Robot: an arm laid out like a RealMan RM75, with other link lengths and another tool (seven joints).
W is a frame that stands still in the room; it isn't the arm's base.
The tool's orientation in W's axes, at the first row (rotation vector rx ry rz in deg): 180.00 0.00 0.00
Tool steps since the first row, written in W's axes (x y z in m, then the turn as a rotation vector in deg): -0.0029 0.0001 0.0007 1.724 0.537 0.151; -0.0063 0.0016 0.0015 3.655 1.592 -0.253; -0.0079 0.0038 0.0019 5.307 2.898 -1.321; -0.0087 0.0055 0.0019 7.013 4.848 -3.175; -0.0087 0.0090 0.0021 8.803 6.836 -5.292; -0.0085 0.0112 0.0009 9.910 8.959 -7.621; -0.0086 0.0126 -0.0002 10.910 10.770 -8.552; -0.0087 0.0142 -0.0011 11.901 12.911 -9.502; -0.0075 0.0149 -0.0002 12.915 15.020 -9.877; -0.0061 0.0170 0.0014 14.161 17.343 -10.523; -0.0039 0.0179 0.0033 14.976 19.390 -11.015; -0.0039 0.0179 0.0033 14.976 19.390 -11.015
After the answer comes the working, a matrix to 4 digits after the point.
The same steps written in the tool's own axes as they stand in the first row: -0.0029 -0.0001 -0.0007 1.724 -0.537 -0.151; -0.0063 -0.0016 -0.0015 3.655 -1.592 0.253; -0.0079 -0.0038 -0.0019 5.307 -2.898 1.321; -0.0087 -0.0055 -0.0019 7.013 -4.848 3.175; -0.0087 -0.0090 -0.0021 8.803 -6.836 5.292; -0.0085 -0.0112 -0.0009 9.910 -8.959 7.621; -0.0086 -0.0126 0.0002 10.910 -10.770 8.552; -0.0087 -0.0142 0.0011 11.901 -12.911 9.502; -0.0075 -0.0149 0.0002 12.915 -15.020 9.877; -0.0061 -0.0170 -0.0014 14.161 -17.343 10.523; -0.0039 -0.0179 -0.0033 14.976 -19.390 11.015; -0.0039 -0.0179 -0.0033 14.976 -19.390 11.015
The tool's axes in the first row as the columns of a matrix, in W's axes (rounded; the answer above uses it unrounded):
1.0000 0.0000 0.0000
0.0000 -1.0000 0.0000
0.0000 0.0000 -1.0000

